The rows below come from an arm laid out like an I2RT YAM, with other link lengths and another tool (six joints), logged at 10 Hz.
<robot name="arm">
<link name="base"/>
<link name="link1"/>
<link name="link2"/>
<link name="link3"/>
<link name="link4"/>
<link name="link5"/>
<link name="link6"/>
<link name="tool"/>
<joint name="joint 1" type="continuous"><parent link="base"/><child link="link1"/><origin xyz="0 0 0.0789" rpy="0 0 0"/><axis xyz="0 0 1"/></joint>
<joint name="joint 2" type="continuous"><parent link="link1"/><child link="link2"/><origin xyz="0.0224 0.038 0.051" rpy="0 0 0"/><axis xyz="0 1 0"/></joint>
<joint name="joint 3" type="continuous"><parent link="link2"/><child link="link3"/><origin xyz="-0.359 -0.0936 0" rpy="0 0 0"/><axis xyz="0 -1 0"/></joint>
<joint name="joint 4" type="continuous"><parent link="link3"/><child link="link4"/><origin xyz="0.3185 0.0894 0.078" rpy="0 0 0"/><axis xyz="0 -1 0"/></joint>
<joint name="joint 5" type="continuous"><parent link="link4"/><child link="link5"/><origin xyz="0.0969 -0.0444 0.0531" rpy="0 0 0"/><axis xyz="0 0 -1"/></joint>
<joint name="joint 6" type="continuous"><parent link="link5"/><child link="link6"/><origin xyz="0.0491 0 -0.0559" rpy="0 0 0"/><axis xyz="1 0 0"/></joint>
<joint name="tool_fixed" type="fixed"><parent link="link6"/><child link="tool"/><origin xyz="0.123 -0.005 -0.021" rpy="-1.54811 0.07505 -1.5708"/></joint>
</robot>
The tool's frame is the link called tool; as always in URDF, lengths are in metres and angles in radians. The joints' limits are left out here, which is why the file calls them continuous.
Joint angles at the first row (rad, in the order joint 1, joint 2, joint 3, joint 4, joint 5, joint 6):
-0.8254 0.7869 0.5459 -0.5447 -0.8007 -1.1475
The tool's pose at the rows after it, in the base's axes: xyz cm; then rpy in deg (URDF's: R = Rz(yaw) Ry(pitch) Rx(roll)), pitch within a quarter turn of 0, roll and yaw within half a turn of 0:
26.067, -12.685, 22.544, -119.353, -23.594, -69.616
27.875, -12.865, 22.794, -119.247, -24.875, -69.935
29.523, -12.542, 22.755, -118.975, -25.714, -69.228
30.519, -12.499, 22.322, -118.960, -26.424, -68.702
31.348, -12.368, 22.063, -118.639, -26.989, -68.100
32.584, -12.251, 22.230, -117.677, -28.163, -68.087
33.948, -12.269, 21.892, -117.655, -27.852, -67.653
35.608, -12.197, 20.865, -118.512, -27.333, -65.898
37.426, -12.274, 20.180, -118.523, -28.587, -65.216
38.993, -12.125, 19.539, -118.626, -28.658, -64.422
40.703, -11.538, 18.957, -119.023, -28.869, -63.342
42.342, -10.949, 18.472, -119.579, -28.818, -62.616
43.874, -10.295, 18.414, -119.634, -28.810, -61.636
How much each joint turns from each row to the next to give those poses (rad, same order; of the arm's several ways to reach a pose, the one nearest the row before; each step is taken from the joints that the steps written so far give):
0.0414 0.0168 0.0063 0.0874 0.0304 0.0643
0.0690 0.0306 -0.0015 0.0890 0.0628 0.0538
0.0614 0.0323 -0.0046 0.0721 0.0401 0.0322
0.0292 0.0276 -0.0107 0.0537 0.0200 0.0078
0.0215 0.0231 -0.0077 0.0445 0.0077 0.0046
0.0321 0.0260 -0.0046 0.0658 0.0199 0.0168
0.0261 0.0506 0.0076 0.0476 0.0139 0.0153
0.0276 0.0751 0.0108 0.0475 0.0061 -0.0030
0.0307 0.0660 0.0015 0.0810 0.0230 -0.0015
0.0261 0.0598 0.0107 0.0526 0.0122 0.0061
0.0399 0.0568 0.0153 0.0445 0.0246 0.0077
0.0384 0.0522 0.0215 0.0307 0.0291 0.0122
0.0306 0.0429 0.0276 0.0184 0.0123 0.0077

